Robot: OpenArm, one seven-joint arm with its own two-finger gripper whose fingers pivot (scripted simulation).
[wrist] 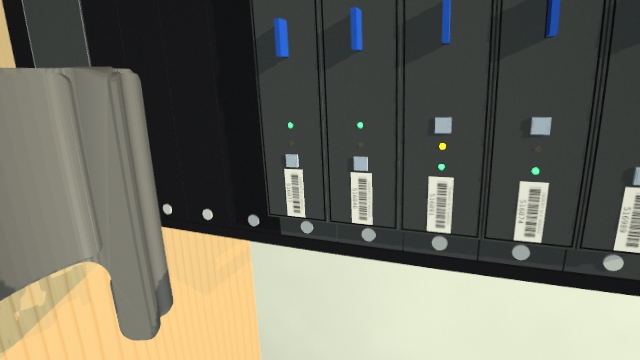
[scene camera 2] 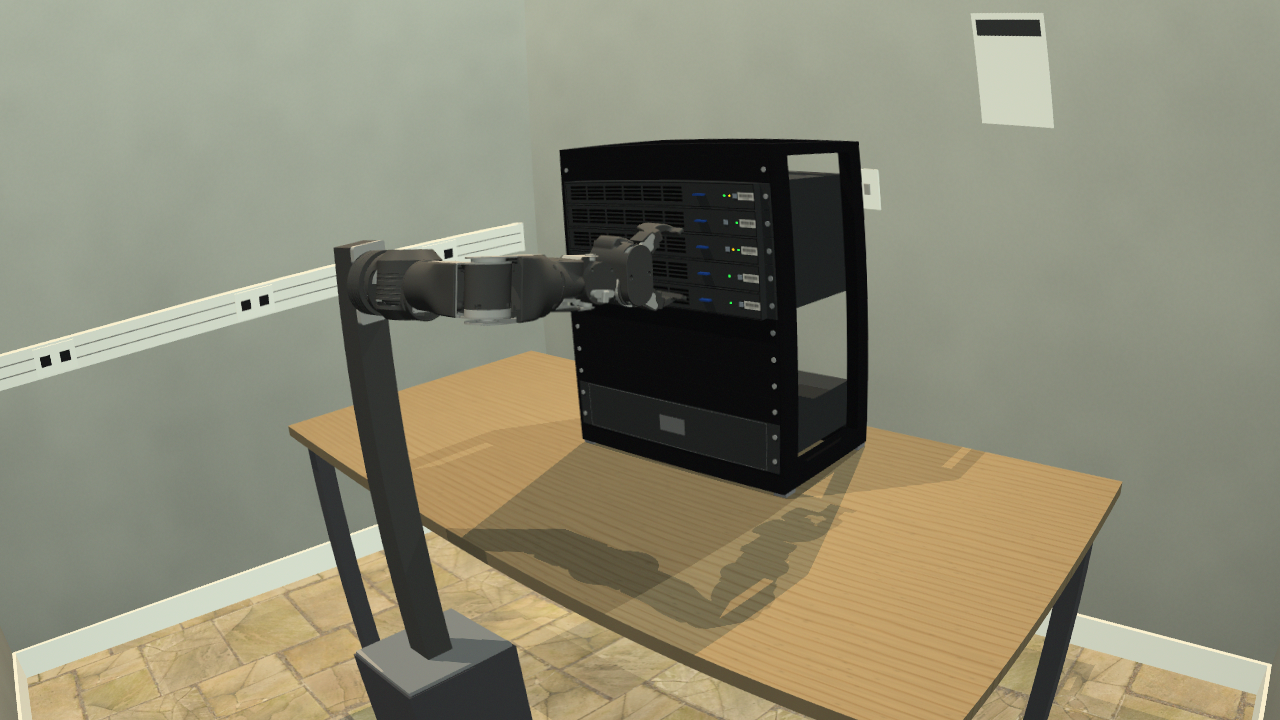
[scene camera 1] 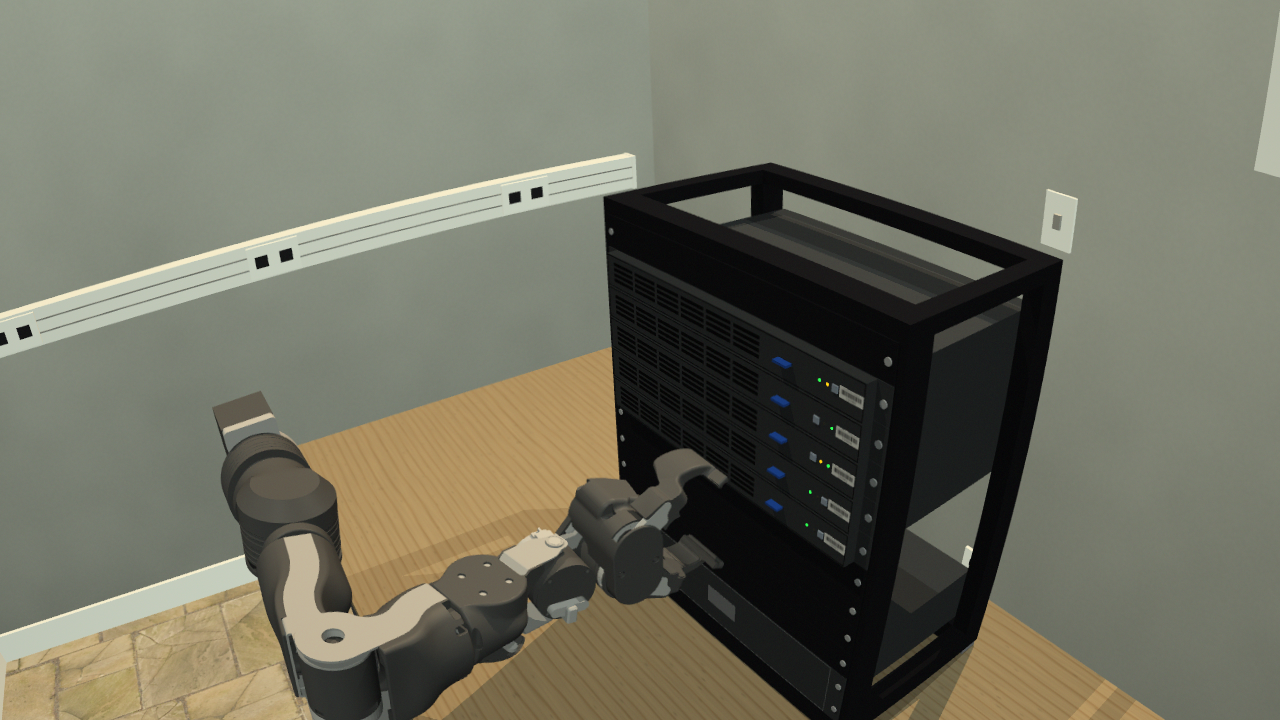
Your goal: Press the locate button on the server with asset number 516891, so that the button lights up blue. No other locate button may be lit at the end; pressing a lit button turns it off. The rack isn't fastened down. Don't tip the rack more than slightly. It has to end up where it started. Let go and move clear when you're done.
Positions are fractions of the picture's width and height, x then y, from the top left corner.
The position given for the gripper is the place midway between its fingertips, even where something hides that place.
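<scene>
Scene camera 1 shows the gripper (scene camera 1: 0.55, 0.71), and scene camera 2 shows the gripper (scene camera 2: 0.53, 0.36) as well.
</scene>
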